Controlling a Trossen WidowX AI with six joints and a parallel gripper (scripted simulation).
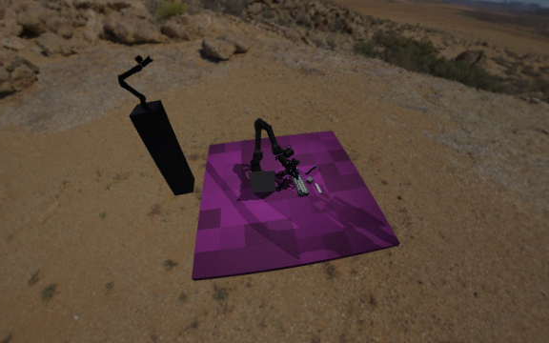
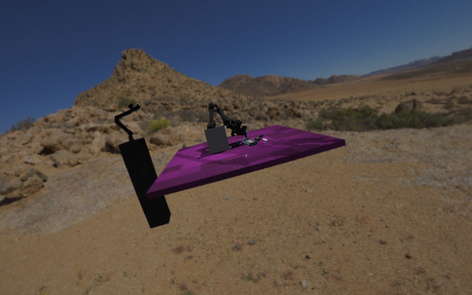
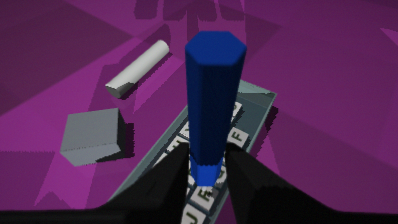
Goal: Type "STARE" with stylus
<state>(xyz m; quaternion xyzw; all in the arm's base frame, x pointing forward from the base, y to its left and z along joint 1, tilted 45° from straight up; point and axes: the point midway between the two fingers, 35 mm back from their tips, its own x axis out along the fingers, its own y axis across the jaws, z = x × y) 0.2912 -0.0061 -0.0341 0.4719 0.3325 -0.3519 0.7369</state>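
The grey block is 11 cm ahead of my gripper tip, 1 cm to the left of it and 7 cm below it. From my gripper tip the other things lie so: white cylinder 15 cm ahead, 9 cm to the right, 8 cm below; then blue hexagonal stylus 2 cm below.
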